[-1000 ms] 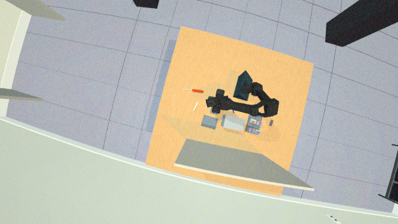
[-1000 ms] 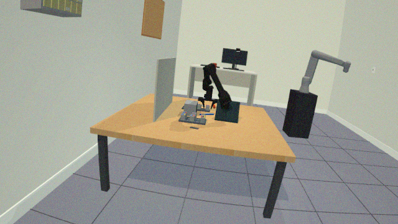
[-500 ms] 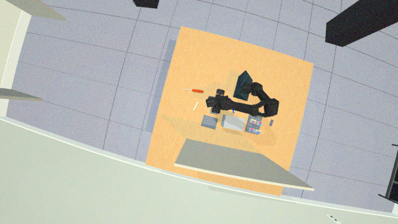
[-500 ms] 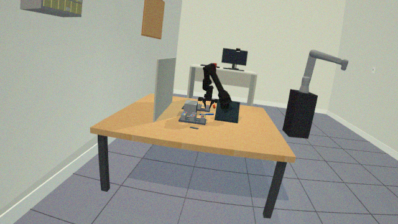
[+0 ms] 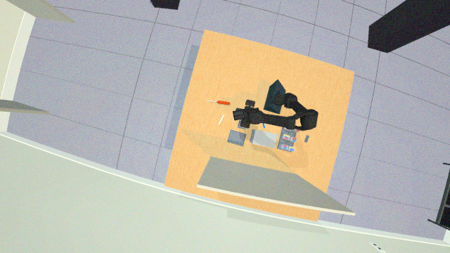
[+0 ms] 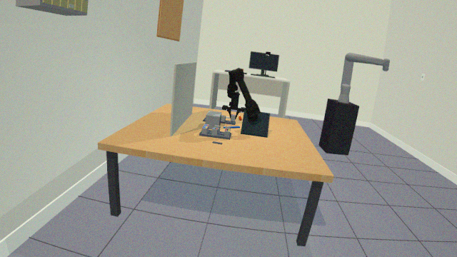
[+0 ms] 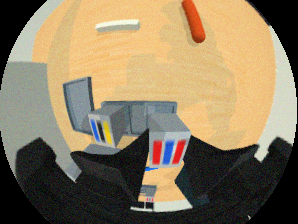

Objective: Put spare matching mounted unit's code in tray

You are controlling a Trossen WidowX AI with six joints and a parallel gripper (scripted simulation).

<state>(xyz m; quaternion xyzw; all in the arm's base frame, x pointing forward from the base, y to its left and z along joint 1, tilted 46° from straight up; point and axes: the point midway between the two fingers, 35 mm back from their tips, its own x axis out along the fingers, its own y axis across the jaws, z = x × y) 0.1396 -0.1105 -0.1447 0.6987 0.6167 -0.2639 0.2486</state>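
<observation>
The grey tray is 18 cm ahead of my gripper tip, 3 cm to the right of it and 3 cm below it. The rest, counted from my gripper tip: blue pen: 13 cm to the left, 3 cm below; then mounted unit: 16 cm to the left, 15 cm ahead, 1 cm above; then upright grey panel: 38 cm ahead, 19 cm above, 14 cm to the left.
</observation>
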